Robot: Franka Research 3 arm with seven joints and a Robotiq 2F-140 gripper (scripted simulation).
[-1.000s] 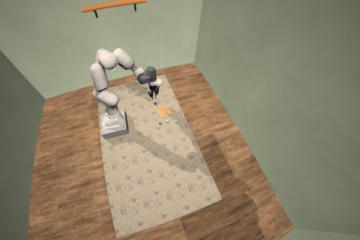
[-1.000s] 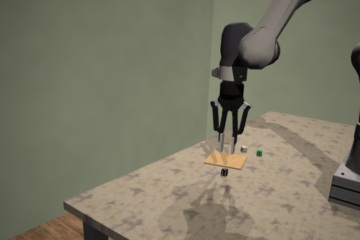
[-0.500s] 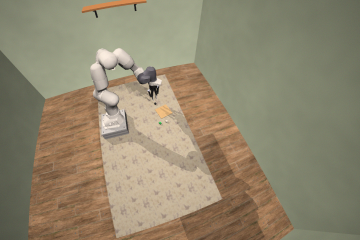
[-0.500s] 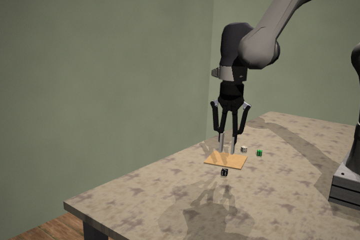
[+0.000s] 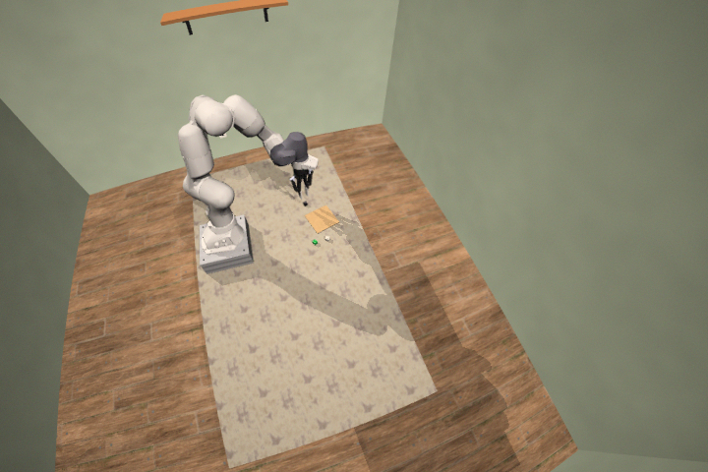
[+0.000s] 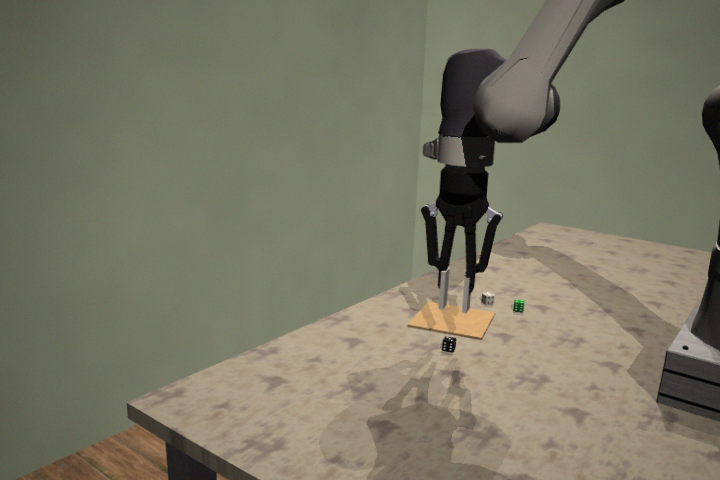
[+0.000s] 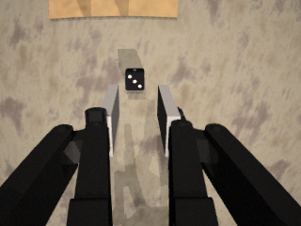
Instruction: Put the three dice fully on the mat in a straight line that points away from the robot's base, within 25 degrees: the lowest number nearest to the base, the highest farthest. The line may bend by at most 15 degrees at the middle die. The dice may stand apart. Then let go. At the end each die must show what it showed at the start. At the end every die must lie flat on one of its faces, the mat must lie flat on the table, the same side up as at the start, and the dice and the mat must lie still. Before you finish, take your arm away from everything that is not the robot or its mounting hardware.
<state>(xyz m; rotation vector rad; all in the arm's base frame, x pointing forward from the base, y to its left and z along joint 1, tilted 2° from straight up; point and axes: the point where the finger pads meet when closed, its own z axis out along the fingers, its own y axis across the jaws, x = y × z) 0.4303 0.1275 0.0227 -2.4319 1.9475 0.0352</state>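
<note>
The black die is 100 mm below my hand. Also, from my hand: tan mat 60 mm ahead, 130 mm to the right, 110 mm below; green die 30 mm behind, 270 mm to the right, 100 mm below; white die 40 mm ahead, 270 mm to the right, 100 mm below.
</note>
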